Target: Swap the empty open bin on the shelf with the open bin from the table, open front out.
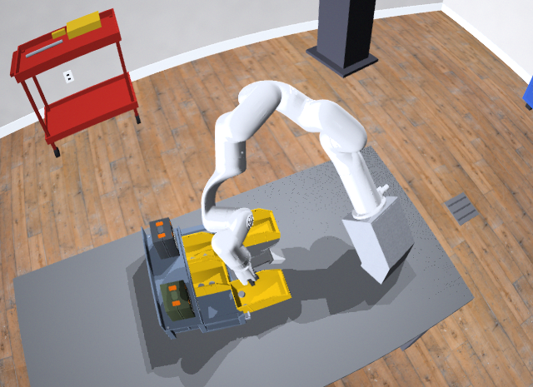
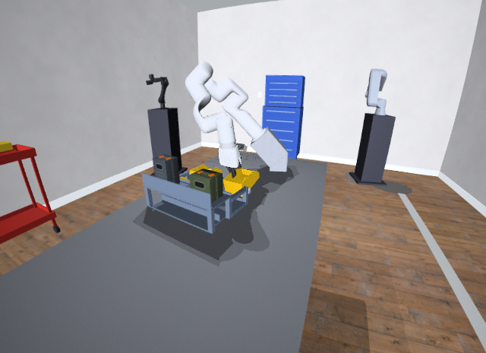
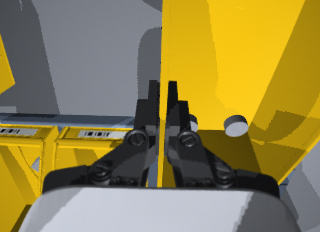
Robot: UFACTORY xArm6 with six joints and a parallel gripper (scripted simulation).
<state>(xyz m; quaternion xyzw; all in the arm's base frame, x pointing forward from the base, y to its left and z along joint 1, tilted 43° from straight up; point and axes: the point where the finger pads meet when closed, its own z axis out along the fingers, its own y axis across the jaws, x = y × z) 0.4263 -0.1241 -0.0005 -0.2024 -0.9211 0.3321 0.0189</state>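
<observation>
The shelf lip is 4 cm ahead of my hand, 9 cm to the right of it and 10 cm below it. Also, from my hand: olive box (26 cm ahead, 5 cm to the right, 4 cm above); dark grey box (17 cm ahead, 26 cm to the right, 6 cm above).
</observation>
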